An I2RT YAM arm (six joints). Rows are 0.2 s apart.
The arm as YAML. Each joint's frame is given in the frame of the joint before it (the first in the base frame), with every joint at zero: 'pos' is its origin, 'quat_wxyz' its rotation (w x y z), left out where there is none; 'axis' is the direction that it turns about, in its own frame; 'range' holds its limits. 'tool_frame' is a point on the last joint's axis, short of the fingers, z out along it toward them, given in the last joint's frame.
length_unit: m
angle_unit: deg
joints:
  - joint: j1
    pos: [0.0, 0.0, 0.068]
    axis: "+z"
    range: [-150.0, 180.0]
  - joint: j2
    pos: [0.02, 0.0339, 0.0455]
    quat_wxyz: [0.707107, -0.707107, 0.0, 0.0]
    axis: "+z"
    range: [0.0, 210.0]
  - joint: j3
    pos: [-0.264, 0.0, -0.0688]
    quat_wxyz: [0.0, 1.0, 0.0, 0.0]
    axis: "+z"
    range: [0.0, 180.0]
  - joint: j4
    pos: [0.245, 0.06, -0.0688]
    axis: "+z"
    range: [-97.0, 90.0]
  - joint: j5
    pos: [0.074, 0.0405, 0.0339]
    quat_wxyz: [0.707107, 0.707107, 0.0, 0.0]
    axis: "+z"
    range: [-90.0, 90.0]
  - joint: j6
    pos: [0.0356, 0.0, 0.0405]
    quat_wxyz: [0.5, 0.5, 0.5, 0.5]
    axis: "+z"
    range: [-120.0, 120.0]
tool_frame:
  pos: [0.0, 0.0, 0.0]
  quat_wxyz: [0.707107, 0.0, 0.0, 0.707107]
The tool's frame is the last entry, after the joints.
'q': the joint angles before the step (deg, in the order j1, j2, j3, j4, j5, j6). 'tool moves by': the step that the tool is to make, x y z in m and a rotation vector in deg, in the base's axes. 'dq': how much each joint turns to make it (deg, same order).
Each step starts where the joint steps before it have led.
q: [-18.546 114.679 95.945 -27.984 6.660 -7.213]
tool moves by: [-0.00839 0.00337 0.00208 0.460 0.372 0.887]
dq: [0.001 -1.979 -2.196 -0.235 -0.837 -0.433]
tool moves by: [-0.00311 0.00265 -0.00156 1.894 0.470 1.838]
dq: [0.000 -0.544 -0.796 -0.776 -2.454 -0.251]
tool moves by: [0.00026 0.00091 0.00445 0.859 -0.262 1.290]
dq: [0.000 -0.102 0.883 -0.992 -1.529 -0.364]
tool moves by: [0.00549 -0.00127 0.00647 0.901 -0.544 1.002]
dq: [-0.047 1.120 2.981 -1.630 -1.465 -0.094]
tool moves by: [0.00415 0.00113 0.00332 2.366 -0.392 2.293]
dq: [0.047 0.939 2.191 -1.637 -3.262 -0.095]
